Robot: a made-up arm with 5 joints. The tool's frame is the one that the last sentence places.
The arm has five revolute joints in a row. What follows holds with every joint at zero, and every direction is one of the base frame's. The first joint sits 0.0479 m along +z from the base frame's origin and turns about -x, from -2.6 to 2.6 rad. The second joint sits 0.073 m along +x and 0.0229 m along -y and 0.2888 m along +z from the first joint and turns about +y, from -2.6 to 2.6 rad. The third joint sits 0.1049 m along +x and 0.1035 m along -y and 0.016 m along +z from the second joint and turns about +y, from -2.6 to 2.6 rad. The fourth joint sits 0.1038 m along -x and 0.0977 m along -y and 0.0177 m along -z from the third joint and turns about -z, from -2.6 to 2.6 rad. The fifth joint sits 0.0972 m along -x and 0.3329 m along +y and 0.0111 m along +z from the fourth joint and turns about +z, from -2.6 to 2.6 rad. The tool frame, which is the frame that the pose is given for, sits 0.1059 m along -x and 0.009 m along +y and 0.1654 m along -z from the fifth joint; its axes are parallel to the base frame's.
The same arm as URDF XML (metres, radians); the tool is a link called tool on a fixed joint. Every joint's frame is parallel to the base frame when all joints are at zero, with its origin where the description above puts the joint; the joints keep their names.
<robot name="arm">
  <link name="base_link"/>
  <link name="link1"/>
  <link name="link2"/>
  <link name="link3"/>
  <link name="link4"/>
  <link name="link5"/>
  <link name="tool"/>
  <joint name="joint 1" type="revolute">
    <parent link="base_link"/>
    <child link="link1"/>
    <origin xyz="0.0000 0.0000 0.0479" rpy="0.0000 0.0000 0.0000"/>
    <axis xyz="-1 0 0"/>
    <limit lower="-2.6000" upper="2.6000"/>
  </joint>
  <joint name="joint 2" type="revolute">
    <parent link="link1"/>
    <child link="link2"/>
    <origin xyz="0.0730 -0.0229 0.2888" rpy="0.0000 0.0000 0.0000"/>
    <axis xyz="0 1 0"/>
    <limit lower="-2.6000" upper="2.6000"/>
  </joint>
  <joint name="joint 3" type="revolute">
    <parent link="link2"/>
    <child link="link3"/>
    <origin xyz="0.1049 -0.1035 0.0160" rpy="0.0000 0.0000 0.0000"/>
    <axis xyz="0 1 0"/>
    <limit lower="-2.6000" upper="2.6000"/>
  </joint>
  <joint name="joint 4" type="revolute">
    <parent link="link3"/>
    <child link="link4"/>
    <origin xyz="-0.1038 -0.0977 -0.0177" rpy="0.0000 0.0000 0.0000"/>
    <axis xyz="0 0 -1"/>
    <limit lower="-2.6000" upper="2.6000"/>
  </joint>
  <joint name="joint 5" type="revolute">
    <parent link="link4"/>
    <child link="link5"/>
    <origin xyz="-0.0972 0.3329 0.0111" rpy="0.0000 0.0000 0.0000"/>
    <axis xyz="0 0 1"/>
    <limit lower="-2.6000" upper="2.6000"/>
  </joint>
  <joint name="tool_fixed" type="fixed">
    <parent link="link5"/>
    <child link="tool"/>
    <origin xyz="-0.1059 0.0090 -0.1654" rpy="0.0000 0.0000 0.0000"/>
  </joint>
</robot>

